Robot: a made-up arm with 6 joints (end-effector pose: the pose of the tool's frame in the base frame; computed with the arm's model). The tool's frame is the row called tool. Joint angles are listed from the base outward.
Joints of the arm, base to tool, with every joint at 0 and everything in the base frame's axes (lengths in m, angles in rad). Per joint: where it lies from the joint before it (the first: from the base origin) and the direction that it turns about. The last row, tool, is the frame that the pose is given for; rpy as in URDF.
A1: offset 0.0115 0.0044 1.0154 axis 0 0 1
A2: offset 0.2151 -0.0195 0.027 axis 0 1 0
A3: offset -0.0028 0.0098 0.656 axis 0 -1 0
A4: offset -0.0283 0.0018 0.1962 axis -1 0 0
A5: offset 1.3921 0.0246 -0.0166 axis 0 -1 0
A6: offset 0.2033 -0.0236 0.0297 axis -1 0 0
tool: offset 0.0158 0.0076 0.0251 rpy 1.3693 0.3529 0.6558
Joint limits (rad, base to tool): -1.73..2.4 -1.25..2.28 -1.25..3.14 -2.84..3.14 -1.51..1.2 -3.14..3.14
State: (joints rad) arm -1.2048 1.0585 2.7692 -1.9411 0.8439 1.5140
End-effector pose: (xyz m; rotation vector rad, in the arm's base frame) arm 0.0028 -0.4456 2.8210 0.6552 -1.5365 0.3036
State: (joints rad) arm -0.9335 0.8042 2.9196 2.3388 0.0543 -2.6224
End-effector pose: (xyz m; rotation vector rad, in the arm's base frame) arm -0.1644 0.2582 2.7467 -0.1045 -0.9297 0.6480
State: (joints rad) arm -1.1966 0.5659 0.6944 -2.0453 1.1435 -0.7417
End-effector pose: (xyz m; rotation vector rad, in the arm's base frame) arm 0.5506 -1.8756 1.8704 0.9010 -2.7108 1.1609
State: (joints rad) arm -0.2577 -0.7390 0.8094 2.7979 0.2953 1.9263
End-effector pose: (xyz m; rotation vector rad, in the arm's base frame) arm -0.3054 0.0795 3.0973 1.4064 -0.0214 2.0345
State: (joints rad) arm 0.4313 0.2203 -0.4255 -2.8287 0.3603 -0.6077
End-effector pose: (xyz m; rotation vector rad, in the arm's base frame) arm 1.5216 0.6602 0.8206 -2.0467 0.8286 0.2704
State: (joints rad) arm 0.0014 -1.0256 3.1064 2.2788 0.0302 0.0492
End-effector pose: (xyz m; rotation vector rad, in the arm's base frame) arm -1.0691 0.0223 -0.0297 -1.2527 2.3810 0.9092
